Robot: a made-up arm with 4 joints. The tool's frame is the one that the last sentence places. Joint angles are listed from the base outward.
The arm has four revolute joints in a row. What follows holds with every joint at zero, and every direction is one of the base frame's. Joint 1 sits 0.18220 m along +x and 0.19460 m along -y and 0.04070 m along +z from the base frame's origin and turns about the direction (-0.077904, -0.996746, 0.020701), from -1.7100 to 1.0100 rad. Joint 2 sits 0.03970 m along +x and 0.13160 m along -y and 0.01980 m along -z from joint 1 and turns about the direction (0.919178, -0.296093, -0.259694), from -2.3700 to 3.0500 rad. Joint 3 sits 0.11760 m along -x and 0.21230 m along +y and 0.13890 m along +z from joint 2 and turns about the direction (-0.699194, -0.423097, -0.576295), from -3.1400 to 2.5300 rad. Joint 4 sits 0.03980 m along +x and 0.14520 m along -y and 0.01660 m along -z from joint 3 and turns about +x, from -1.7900 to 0.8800 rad. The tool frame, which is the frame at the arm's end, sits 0.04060 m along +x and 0.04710 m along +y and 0.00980 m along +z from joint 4; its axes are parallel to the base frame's.
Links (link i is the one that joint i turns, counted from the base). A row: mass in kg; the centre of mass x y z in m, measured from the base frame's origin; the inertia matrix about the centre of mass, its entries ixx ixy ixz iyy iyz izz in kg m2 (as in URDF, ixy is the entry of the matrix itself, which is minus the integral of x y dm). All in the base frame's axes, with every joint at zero. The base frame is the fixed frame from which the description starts. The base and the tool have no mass.
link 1: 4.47; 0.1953 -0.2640 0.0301; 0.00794 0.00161 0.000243 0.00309 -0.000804 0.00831
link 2: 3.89; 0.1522 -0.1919 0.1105; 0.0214 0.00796 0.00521 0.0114 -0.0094 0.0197
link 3: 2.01; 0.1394 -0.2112 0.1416; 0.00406 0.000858 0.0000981 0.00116 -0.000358 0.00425
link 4: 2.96; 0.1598 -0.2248 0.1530; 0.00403 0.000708 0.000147 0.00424 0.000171 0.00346
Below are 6 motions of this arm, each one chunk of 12 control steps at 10 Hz.
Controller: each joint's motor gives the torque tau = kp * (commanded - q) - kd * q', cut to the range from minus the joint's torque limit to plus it. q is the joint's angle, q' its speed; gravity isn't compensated. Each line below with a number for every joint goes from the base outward.
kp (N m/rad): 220 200 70 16
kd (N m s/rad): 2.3 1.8 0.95 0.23
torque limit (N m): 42 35 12 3.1
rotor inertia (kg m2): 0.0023 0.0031 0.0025 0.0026
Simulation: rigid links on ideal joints. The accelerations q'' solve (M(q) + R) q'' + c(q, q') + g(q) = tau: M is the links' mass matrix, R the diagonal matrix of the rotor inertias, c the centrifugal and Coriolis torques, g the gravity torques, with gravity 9.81 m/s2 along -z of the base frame. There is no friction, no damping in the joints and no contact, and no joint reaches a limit. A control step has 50 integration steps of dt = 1/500 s. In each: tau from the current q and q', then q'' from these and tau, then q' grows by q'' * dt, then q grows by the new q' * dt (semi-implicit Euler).
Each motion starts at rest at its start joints. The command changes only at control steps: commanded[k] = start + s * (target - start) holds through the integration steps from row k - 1 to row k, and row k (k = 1, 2, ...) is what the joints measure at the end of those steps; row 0 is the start. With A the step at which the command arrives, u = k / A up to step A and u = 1 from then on. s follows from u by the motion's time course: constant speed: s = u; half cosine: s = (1 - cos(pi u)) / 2; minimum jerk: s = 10 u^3 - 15 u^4 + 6 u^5; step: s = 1 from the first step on.
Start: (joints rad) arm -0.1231 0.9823 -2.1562 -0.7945
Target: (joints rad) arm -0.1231 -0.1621 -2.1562 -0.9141
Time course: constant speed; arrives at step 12
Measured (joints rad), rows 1 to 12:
1: -0.1133 0.7875 -2.0900 -0.8311
2: -0.0996 0.6712 -2.0733 -0.8720
3: -0.1161 0.6405 -2.1192 -0.8293
4: -0.1096 0.4931 -2.0832 -0.8641
5: -0.0919 0.3926 -2.0979 -0.8994
6: -0.1062 0.3261 -2.0967 -0.8677
7: -0.0899 0.2090 -2.1010 -0.9015
8: -0.0837 0.1088 -2.0979 -0.9194
9: -0.0894 0.0280 -2.1096 -0.9173
10: -0.0849 -0.0783 -2.1104 -0.9392
11: -0.0819 -0.1775 -2.1103 -0.9553
12: -0.0840 -0.2639 -2.1185 -0.9584

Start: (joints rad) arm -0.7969 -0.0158 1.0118 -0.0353
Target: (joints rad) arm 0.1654 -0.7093 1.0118 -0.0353
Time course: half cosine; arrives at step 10
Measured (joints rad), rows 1 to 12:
1: -0.7902 -0.0893 0.9129 -0.1201
2: -0.6870 -0.1231 0.9659 -0.0888
3: -0.5569 -0.2436 0.9713 -0.1032
4: -0.4175 -0.3356 0.9791 -0.1020
5: -0.2555 -0.4661 0.9996 -0.0982
6: -0.1085 -0.5796 1.0155 -0.0870
7: 0.0187 -0.6739 1.0153 -0.0808
8: 0.1226 -0.7439 1.0235 -0.0645
9: 0.1832 -0.7758 1.0181 -0.0571
10: 0.1979 -0.7732 1.0130 -0.0507
11: 0.1955 -0.7675 1.0085 -0.0510
12: 0.1976 -0.7707 1.0103 -0.0507

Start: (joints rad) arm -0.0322 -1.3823 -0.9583 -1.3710
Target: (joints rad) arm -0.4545 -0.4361 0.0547 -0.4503
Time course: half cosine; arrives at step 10
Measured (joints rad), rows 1 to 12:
1: -0.0010 -1.3786 -1.0109 -1.3337
2: -0.0646 -1.2776 -0.8865 -1.2424
3: -0.1081 -1.1781 -0.7650 -1.1359
4: -0.1714 -1.0422 -0.6265 -0.9939
5: -0.2390 -0.8956 -0.4496 -0.8568
6: -0.3066 -0.7591 -0.3038 -0.7292
7: -0.3705 -0.6293 -0.1676 -0.6170
8: -0.4190 -0.5328 -0.0773 -0.5404
9: -0.4472 -0.4780 -0.0268 -0.4972
10: -0.4520 -0.4712 -0.0207 -0.4929
11: -0.4492 -0.4778 -0.0276 -0.4988
12: -0.4503 -0.4744 -0.0217 -0.4937

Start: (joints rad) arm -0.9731 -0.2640 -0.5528 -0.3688
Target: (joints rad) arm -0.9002 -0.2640 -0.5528 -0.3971
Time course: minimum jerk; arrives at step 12
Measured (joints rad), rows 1 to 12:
1: -0.9729 -0.2924 -0.6007 -0.3944
2: -0.9731 -0.2818 -0.5830 -0.3846
3: -0.9684 -0.2822 -0.5803 -0.3828
4: -0.9585 -0.2883 -0.5920 -0.3994
5: -0.9501 -0.2829 -0.5815 -0.3927
6: -0.9376 -0.2877 -0.5888 -0.4051
7: -0.9266 -0.2866 -0.5871 -0.4080
8: -0.9167 -0.2868 -0.5867 -0.4112
9: -0.9086 -0.2879 -0.5890 -0.4163
10: -0.9040 -0.2869 -0.5875 -0.4161
11: -0.9017 -0.2874 -0.5886 -0.4176
12: -0.9014 -0.2870 -0.5883 -0.4171

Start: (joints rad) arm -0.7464 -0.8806 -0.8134 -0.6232
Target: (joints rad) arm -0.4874 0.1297 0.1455 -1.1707
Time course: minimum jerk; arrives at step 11
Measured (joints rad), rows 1 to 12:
1: -0.7088 -0.9087 -0.8435 -0.6486
2: -0.7098 -0.8433 -0.7777 -0.6407
3: -0.7004 -0.7525 -0.6800 -0.6889
4: -0.6717 -0.6219 -0.5612 -0.7735
5: -0.6424 -0.4524 -0.3907 -0.8586
6: -0.6056 -0.2846 -0.2422 -0.9745
7: -0.5715 -0.1232 -0.1005 -1.0747
8: -0.5409 -0.0048 0.0067 -1.1523
9: -0.5145 0.0678 0.0645 -1.1944
10: -0.5001 0.0991 0.0778 -1.2090
11: -0.4959 0.1004 0.0678 -1.2082
12: -0.4955 0.1015 0.0700 -1.2078

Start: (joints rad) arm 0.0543 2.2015 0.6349 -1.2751
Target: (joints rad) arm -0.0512 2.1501 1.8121 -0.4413
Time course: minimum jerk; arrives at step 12
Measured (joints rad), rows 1 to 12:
1: 0.1226 2.2786 0.6734 -1.3319
2: 0.0953 2.2504 0.7105 -1.2899
3: 0.0742 2.2353 0.7946 -1.2032
4: 0.0937 2.2601 0.9251 -1.1371
5: 0.0619 2.2352 1.0820 -0.9977
6: 0.0484 2.2300 1.2558 -0.8652
7: 0.0474 2.2330 1.4076 -0.7457
8: 0.0298 2.2212 1.5545 -0.6317
9: 0.0146 2.2108 1.6654 -0.5461
10: 0.0159 2.2127 1.7243 -0.5022
11: 0.0200 2.2159 1.7437 -0.4886
12: 0.0183 2.2140 1.7449 -0.4880

